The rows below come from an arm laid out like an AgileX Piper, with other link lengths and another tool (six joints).
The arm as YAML. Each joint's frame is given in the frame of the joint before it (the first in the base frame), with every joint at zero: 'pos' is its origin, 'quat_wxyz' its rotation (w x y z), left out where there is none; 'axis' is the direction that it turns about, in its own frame. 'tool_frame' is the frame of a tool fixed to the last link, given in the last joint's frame.
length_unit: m
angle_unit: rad
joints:
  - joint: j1
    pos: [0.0, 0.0, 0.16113]
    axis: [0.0, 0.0, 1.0]
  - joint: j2
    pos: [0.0, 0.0, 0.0]
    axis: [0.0, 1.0, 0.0]
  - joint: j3
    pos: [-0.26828, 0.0, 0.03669]
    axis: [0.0, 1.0, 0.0]
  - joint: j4
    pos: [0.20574, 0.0, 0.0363]
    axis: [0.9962, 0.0, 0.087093]
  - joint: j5
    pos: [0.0, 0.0, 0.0]
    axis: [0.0, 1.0, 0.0]
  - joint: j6
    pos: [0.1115, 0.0, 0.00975]
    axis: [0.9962, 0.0, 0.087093]
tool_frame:
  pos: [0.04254, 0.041, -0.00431]
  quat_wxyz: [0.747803, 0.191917, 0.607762, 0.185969]
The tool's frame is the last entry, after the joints.
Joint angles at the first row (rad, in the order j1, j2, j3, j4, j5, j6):
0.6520, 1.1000, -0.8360, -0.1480, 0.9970, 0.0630
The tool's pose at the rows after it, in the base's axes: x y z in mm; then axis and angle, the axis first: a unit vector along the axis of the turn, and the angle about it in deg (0 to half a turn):
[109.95 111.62 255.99 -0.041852 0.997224 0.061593 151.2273]
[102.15 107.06 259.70 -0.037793 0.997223 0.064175 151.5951]
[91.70 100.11 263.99 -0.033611 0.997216 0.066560 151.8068]
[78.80 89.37 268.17 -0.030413 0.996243 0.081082 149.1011]
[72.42 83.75 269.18 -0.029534 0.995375 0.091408 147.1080]
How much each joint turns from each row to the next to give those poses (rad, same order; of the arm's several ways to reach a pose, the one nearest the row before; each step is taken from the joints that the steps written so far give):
0.0000, -0.0640, 0.0000, 0.0100, 0.0820, 0.0000
0.0000, -0.0360, 0.0000, 0.0100, 0.0380, -0.0001
0.0000, -0.0510, 0.0020, 0.0080, 0.0490, 0.0001
0.0001, -0.1010, 0.0280, -0.0040, 0.0180, 0.0001
-0.0002, -0.0590, 0.0210, -0.0040, -0.0020, -0.0012

